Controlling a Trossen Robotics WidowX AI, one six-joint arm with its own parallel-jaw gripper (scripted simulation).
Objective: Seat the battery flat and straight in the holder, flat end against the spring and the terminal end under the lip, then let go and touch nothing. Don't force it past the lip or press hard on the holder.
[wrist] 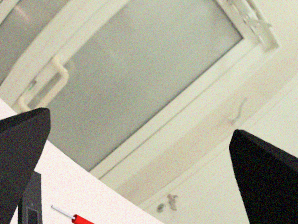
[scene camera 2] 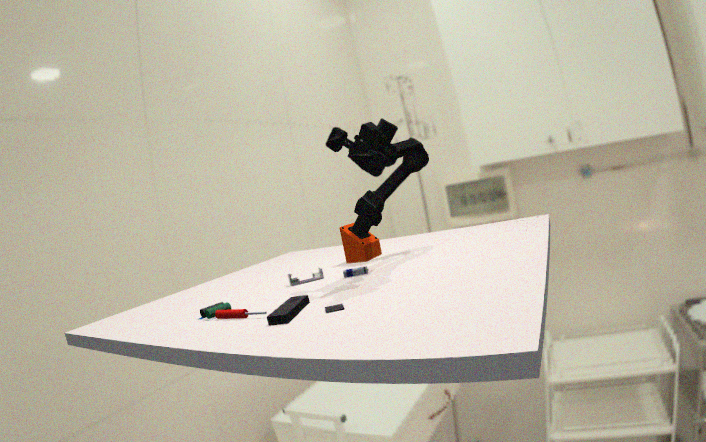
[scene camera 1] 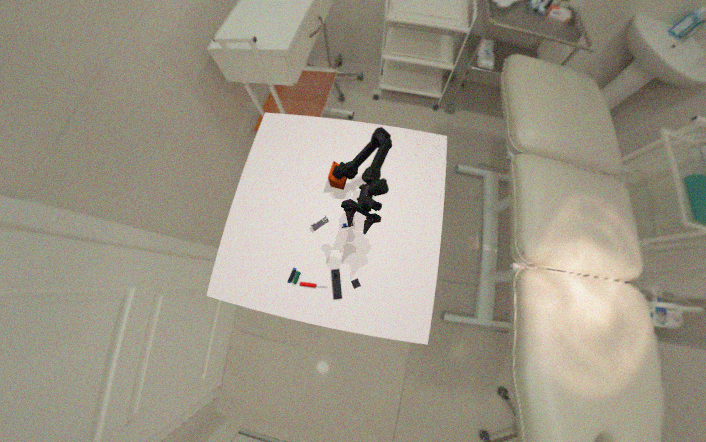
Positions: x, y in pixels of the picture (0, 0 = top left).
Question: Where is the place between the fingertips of my gripper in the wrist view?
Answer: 142, 129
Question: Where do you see a black bar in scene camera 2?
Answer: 289, 309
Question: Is my gripper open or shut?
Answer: Open.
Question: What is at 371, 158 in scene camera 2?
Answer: My gripper.
